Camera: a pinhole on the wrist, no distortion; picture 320 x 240 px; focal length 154.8 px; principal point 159.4 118.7 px. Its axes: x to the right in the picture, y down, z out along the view. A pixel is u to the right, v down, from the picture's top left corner.
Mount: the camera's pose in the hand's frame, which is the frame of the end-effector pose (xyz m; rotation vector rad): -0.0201 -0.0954 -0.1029 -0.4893 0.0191 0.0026
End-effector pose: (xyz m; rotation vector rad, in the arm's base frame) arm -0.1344 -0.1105 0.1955 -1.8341 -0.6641 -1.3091
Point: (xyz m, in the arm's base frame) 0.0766 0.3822 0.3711
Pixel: 233.0 11.2
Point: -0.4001 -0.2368 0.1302
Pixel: behind the camera
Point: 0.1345 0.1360 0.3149
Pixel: 232.2 87.4
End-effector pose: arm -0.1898 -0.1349 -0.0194 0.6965 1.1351 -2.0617
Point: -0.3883 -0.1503 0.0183
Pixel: outside the picture
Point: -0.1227 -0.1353 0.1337
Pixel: 42.1 104.0
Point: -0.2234 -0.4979 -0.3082
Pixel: 286.7 184.4
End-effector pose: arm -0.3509 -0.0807 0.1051 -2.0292 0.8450 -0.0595
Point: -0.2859 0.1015 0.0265
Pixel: 148.2 69.5
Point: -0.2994 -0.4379 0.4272
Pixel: behind the camera
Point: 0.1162 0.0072 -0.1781
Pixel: 292.0 47.2
